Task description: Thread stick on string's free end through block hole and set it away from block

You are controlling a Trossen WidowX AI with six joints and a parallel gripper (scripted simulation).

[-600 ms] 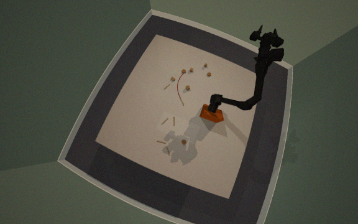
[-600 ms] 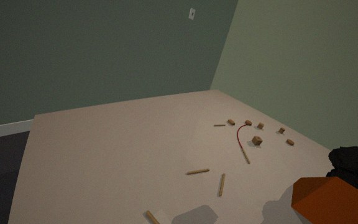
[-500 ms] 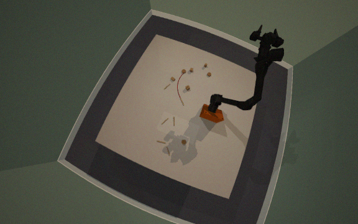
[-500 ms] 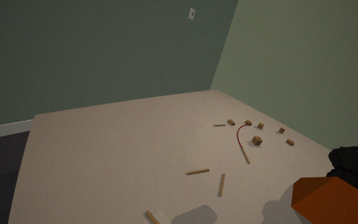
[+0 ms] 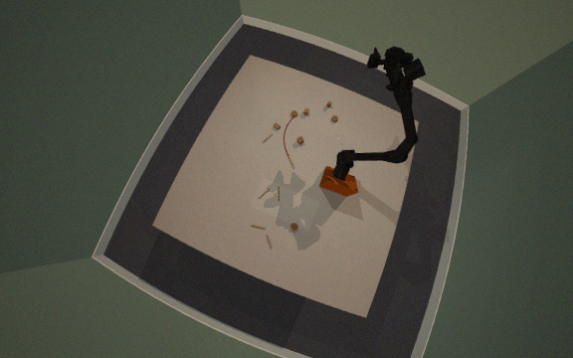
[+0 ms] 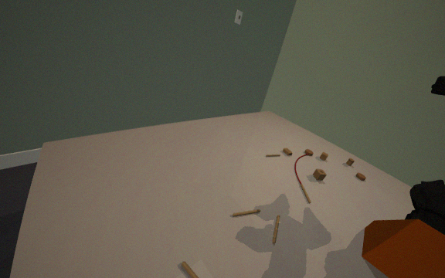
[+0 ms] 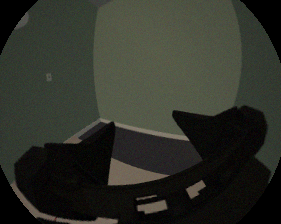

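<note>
Now: the small wooden block 210 mm ahead of my gripper tip, 380 mm to the left of it and 440 mm below it. The rest, counted from my gripper tip: thin wooden stick 210 mm ahead, 510 mm to the left, 460 mm below; round button 310 mm ahead, 220 mm to the left, 450 mm below.
</note>
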